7 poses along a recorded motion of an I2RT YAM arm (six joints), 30 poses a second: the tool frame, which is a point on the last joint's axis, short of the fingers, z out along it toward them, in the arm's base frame.
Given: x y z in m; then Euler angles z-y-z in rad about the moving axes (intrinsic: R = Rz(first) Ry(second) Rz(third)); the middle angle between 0 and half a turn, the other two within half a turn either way.
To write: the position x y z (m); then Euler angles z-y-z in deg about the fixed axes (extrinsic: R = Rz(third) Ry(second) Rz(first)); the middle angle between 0 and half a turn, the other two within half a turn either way. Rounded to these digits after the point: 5 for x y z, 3 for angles.
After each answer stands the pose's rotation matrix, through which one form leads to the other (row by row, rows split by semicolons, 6 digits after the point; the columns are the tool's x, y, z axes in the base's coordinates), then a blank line. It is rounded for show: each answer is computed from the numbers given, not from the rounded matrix.
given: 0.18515, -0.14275, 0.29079, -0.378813, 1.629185, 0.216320
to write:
0.18515, -0.14275, 0.29079, 12.394, 93.345, -21.704
0.026422 0.372836 0.927521; 0.220498 0.902818 -0.369188; -0.975030 0.214271 -0.058356

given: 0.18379, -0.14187, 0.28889, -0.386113, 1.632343, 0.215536
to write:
0.18379, -0.14187, 0.28889, 12.349, 93.526, -22.123
0.024881 0.380063 0.924626; 0.220753 0.899991 -0.375877; -0.975012 0.213466 -0.061508

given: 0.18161, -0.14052, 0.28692, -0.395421, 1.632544, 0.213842
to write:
0.18161, -0.14052, 0.28692, 12.252, 93.538, -22.656
0.026095 0.388508 0.921076; 0.219069 0.896771 -0.384463; -0.975360 0.211812 -0.061708

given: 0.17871, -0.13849, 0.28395, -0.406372, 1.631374, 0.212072
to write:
0.17871, -0.13849, 0.28395, 12.151, 93.471, -23.283
0.028836 0.398129 0.916876; 0.216739 0.892945 -0.394554; -0.975804 0.210100 -0.060541

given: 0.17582, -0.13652, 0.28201, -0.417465, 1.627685, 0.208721
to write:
0.17582, -0.13652, 0.28201, 11.959, 93.259, -23.919
0.033165 0.407415 0.912641; 0.211966 0.889504 -0.404789; -0.976714 0.206874 -0.056858

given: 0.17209, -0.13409, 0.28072, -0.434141, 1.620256, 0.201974
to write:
0.17209, -0.13409, 0.28072, 11.572, 92.834, -24.874
0.040439 0.421079 0.906122; 0.202367 0.884618 -0.420117; -0.978474 0.200358 -0.049440

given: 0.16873, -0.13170, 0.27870, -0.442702, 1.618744, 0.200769
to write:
0.16873, -0.13170, 0.27870, 11.503, 92.747, -25.365
0.042990 0.428415 0.902559; 0.200318 0.881353 -0.427890; -0.978787 0.199194 -0.047929

